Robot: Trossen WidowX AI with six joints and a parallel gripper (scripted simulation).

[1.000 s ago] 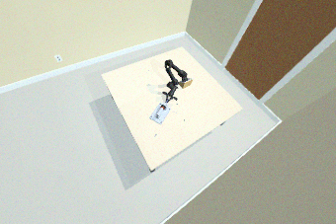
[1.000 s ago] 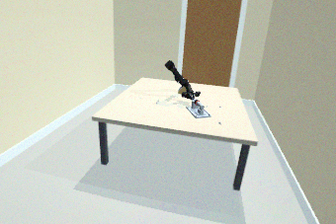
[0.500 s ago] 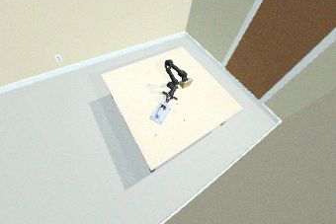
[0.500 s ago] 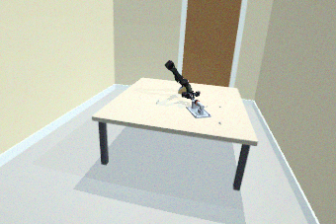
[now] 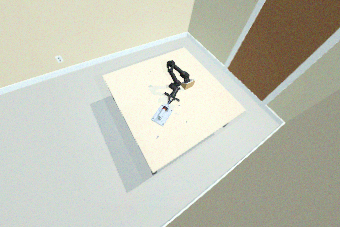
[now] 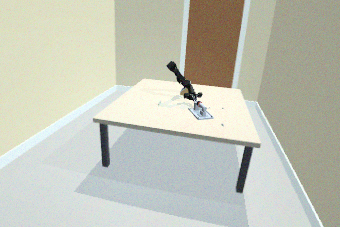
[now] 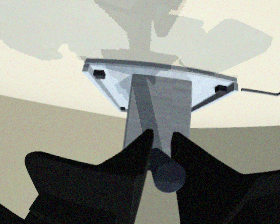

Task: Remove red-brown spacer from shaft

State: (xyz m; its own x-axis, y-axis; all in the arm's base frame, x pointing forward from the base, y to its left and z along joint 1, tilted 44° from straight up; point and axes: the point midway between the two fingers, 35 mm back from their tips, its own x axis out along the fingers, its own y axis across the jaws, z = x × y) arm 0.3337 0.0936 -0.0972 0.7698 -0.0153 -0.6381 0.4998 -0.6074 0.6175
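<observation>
Now: the shaft 3 cm ahead of my gripper tip, 2 cm to the left of it and 2 cm above it. Round my gripper tip: light grey base plate (12 cm ahead, 7 cm to the left, 1 cm below); red-brown spacer (9 cm ahead, 5 cm to the left, 2 cm above).
</observation>
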